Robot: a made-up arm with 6 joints. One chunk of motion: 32 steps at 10 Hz.
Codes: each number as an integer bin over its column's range. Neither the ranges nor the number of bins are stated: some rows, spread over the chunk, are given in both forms.
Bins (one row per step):
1: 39 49 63 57 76 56
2: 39 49 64 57 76 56
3: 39 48 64 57 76 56
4: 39 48 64 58 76 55
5: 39 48 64 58 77 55
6: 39 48 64 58 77 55
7: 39 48 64 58 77 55
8: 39 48 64 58 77 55
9: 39 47 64 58 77 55
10: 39 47 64 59 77 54
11: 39 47 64 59 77 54
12: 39 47 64 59 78 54
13: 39 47 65 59 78 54
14: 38 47 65 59 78 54
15: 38 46 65 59 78 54
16: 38 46 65 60 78 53
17: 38 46 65 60 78 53
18: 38 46 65 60 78 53
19: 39 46 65 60 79 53
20: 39 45 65 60 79 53
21: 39 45 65 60 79 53
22: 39 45 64 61 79 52
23: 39 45 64 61 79 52
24: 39 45 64 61 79 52
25: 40 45 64 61 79 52
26: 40 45 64 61 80 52
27: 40 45 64 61 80 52
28: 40 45 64 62 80 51
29: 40 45 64 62 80 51
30: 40 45 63 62 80 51
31: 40 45 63 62 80 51
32: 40 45 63 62 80 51
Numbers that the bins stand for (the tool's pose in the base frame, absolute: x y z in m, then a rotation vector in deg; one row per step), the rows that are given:
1: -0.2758 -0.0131 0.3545 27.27 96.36 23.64
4: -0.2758 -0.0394 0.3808 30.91 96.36 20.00
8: -0.2758 -0.0394 0.3808 30.91 100.00 20.00
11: -0.2758 -0.0657 0.3808 34.55 100.00 16.36
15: -0.3020 -0.0919 0.4071 34.55 103.64 16.36
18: -0.3020 -0.0919 0.4071 38.18 103.64 12.73
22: -0.2758 -0.1182 0.3808 41.82 107.27 9.09
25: -0.2495 -0.1182 0.3808 41.82 107.27 9.09
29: -0.2495 -0.1182 0.3808 45.45 110.91 5.45
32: -0.2495 -0.1182 0.3545 45.45 110.91 5.45
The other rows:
2: -0.2758 -0.0131 0.3808 27.27 96.36 23.64
3: -0.2758 -0.0394 0.3808 27.27 96.36 23.64
5: -0.2758 -0.0394 0.3808 30.91 100.00 20.00
6: -0.2758 -0.0394 0.3808 30.91 100.00 20.00
7: -0.2758 -0.0394 0.3808 30.91 100.00 20.00
9: -0.2758 -0.0657 0.3808 30.91 100.00 20.00
10: -0.2758 -0.0657 0.3808 34.55 100.00 16.36
12: -0.2758 -0.0657 0.3808 34.55 103.64 16.36
13: -0.2758 -0.0657 0.4071 34.55 103.64 16.36
14: -0.3020 -0.0657 0.4071 34.55 103.64 16.36
16: -0.3020 -0.0919 0.4071 38.18 103.64 12.73
17: -0.3020 -0.0919 0.4071 38.18 103.64 12.73
19: -0.2758 -0.0919 0.4071 38.18 107.27 12.73
20: -0.2758 -0.1182 0.4071 38.18 107.27 12.73
21: -0.2758 -0.1182 0.4071 38.18 107.27 12.73
23: -0.2758 -0.1182 0.3808 41.82 107.27 9.09
24: -0.2758 -0.1182 0.3808 41.82 107.27 9.09
26: -0.2495 -0.1182 0.3808 41.82 110.91 9.09
27: -0.2495 -0.1182 0.3808 41.82 110.91 9.09
28: -0.2495 -0.1182 0.3808 45.45 110.91 5.45
30: -0.2495 -0.1182 0.3545 45.45 110.91 5.45
31: -0.2495 -0.1182 0.3545 45.45 110.91 5.45

